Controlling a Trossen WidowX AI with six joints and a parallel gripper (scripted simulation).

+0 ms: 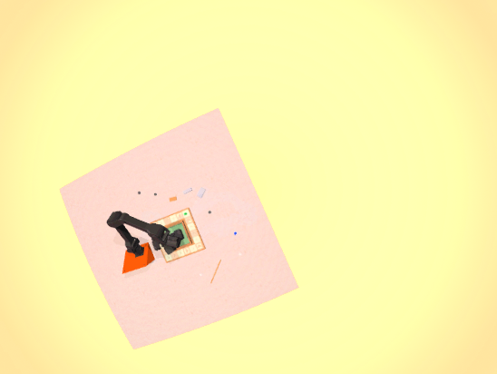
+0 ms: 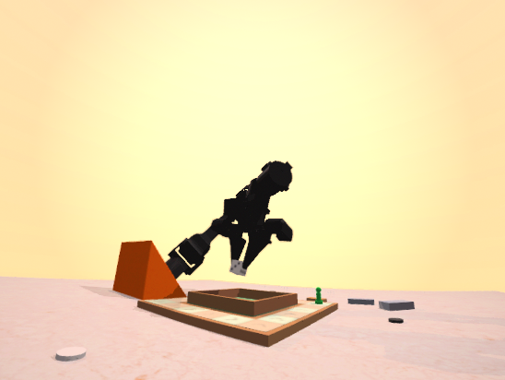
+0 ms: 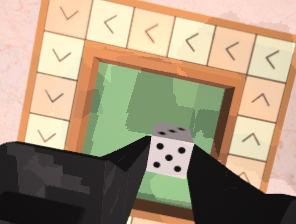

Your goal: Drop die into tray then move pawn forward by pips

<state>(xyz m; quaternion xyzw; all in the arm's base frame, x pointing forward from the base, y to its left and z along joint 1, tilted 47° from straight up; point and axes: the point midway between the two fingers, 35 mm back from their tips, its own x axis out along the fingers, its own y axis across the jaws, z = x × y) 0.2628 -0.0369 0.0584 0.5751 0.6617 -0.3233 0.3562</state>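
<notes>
My gripper tip is 120 mm short of the green pawn, 130 mm to the right of it and 50 mm above it. Also, from my gripper tip: flat block (70 mm ahead, 240 mm to the left, 80 mm below); then green tray floor (10 mm ahead, 10 mm to the left, 70 mm below); then white die (right at my gripper tip).
</notes>
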